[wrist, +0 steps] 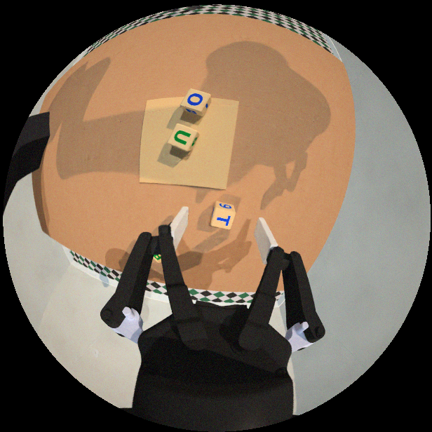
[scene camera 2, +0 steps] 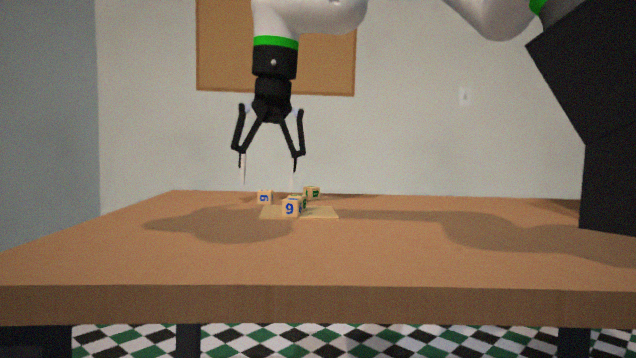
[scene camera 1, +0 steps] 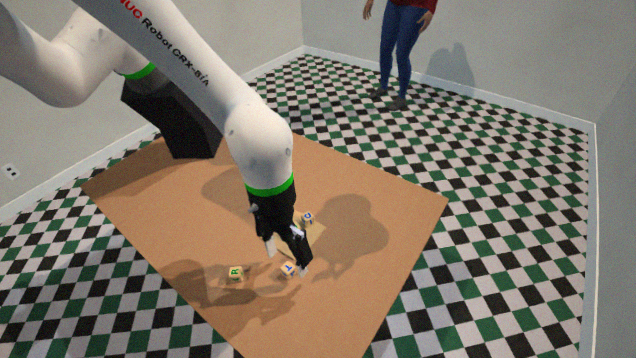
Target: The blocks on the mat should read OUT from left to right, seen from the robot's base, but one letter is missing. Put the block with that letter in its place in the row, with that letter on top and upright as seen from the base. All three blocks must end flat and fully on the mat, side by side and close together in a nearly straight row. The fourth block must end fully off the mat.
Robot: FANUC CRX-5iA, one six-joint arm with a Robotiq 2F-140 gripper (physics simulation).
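The O block (scene camera 1: 307, 218) (scene camera 2: 291, 207) (wrist: 195, 101) and the U block (wrist: 182, 137) sit side by side on the mat (scene camera 1: 316, 230) (scene camera 2: 322, 212) (wrist: 210, 170); the gripper hides U in scene camera 1. The T block (scene camera 1: 288, 270) (scene camera 2: 265, 197) (wrist: 223, 216) lies on the table off the mat, T on top, crossbar towards the right in the wrist view. The R block (scene camera 1: 235, 273) (scene camera 2: 311, 193) (wrist: 158, 257) is also off the mat, partly hidden by a finger in the wrist view. My gripper (scene camera 1: 286, 260) (scene camera 2: 268, 183) (wrist: 222, 220) is open and empty, above table height, with T between its fingertips in the wrist view.
The wooden table (scene camera 1: 350, 310) (scene camera 2: 320, 260) (wrist: 300, 190) bears the blocks and the mat. The black robot pedestal (scene camera 1: 172, 117) (scene camera 2: 607, 165) stands at the table's rear in scene camera 1. The R block lies beyond the left finger in the wrist view.
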